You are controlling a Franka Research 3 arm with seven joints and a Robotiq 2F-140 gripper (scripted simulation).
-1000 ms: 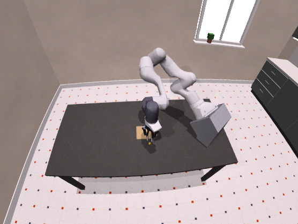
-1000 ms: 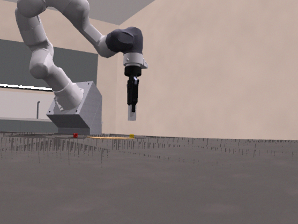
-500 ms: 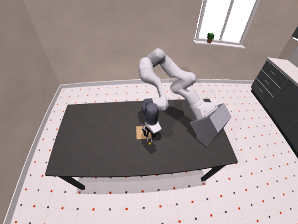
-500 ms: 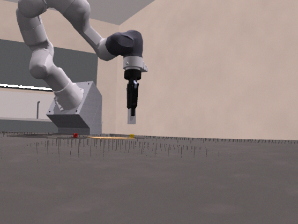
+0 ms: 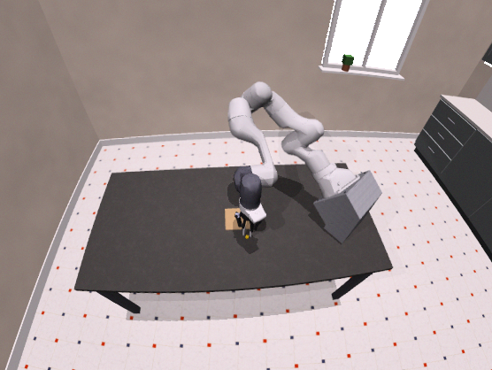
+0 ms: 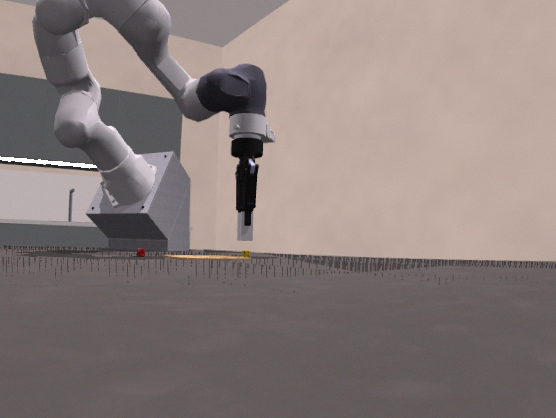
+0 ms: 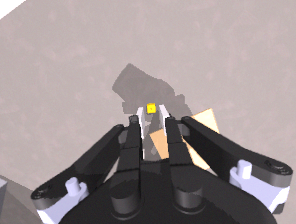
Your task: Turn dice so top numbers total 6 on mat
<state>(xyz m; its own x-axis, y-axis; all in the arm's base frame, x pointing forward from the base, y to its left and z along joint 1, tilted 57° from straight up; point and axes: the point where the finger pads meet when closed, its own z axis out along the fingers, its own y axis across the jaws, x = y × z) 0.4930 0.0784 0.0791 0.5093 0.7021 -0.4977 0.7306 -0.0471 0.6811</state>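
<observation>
Right now my hand is 60 mm above the yellow die. Also, from my hand: tan mat: 130 mm to the right, 70 mm below; then red die: 210 mm to the right, 110 mm behind, 60 mm below; then white die: 90 mm behind, 60 mm to the right, 60 mm below.
</observation>
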